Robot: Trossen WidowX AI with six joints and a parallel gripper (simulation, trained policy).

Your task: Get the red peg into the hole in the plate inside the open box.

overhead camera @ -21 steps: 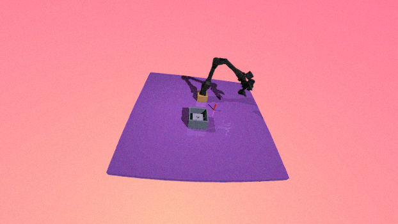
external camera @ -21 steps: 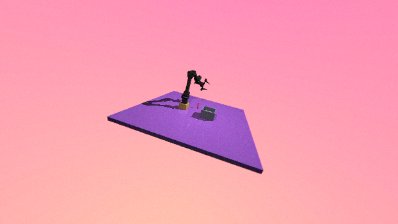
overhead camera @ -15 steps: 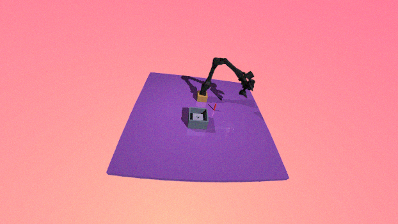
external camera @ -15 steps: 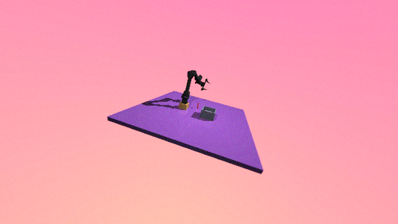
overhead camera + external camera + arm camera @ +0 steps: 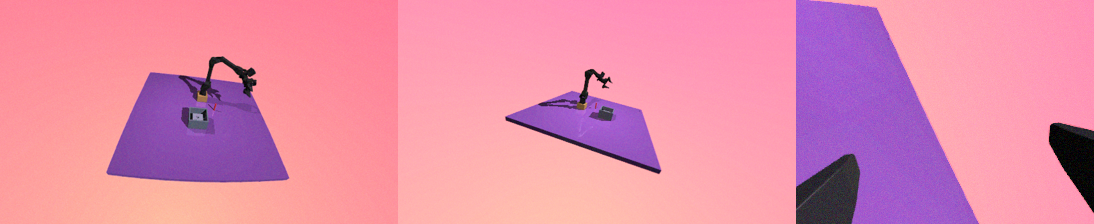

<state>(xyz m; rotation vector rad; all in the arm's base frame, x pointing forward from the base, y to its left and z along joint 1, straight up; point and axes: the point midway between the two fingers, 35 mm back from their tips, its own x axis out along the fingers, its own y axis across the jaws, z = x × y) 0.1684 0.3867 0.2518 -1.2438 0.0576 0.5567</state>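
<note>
Now: the red peg 27 cm below my gripper tip, 25 cm to the right of it and 6 cm behind it. The rest, counted from my gripper tip: grey box (39 cm to the right, 28 cm below, 14 cm ahead); then plate (39 cm to the right, 26 cm below, 14 cm ahead).
</note>
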